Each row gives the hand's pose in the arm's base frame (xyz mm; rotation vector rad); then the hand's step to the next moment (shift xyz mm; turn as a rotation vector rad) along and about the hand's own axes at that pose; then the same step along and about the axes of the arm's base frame.
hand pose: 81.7 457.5 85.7 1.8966 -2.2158 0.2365
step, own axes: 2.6 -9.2 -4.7 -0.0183 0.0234 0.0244
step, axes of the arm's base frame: 9.0 -2.7 5.1 -0.0218 0.0148 -0.0280
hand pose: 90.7 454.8 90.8 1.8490 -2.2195 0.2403
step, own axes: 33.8 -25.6 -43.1 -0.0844 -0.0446 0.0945
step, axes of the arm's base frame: 22.9 -24.6 50.3 0.0505 0.0450 -0.1160
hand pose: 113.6 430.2 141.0 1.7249 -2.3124 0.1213
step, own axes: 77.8 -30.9 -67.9 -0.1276 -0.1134 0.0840
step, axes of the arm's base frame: 19.1 -66.8 82.4 0.1291 0.0672 -0.1225
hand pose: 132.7 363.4 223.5 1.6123 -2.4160 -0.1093
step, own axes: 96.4 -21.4 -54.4 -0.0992 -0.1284 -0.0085
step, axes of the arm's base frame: -3.2 -93.2 63.4 0.1539 0.0415 -0.0314
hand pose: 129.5 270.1 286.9 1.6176 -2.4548 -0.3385
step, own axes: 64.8 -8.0 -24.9 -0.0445 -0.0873 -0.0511
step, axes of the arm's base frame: -11.5 -64.9 23.3 0.1081 0.0031 0.0227
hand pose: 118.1 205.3 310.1 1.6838 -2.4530 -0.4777
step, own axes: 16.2 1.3 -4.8 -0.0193 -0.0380 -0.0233
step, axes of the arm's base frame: -5.8 -15.5 3.8 0.0473 0.0011 0.0109
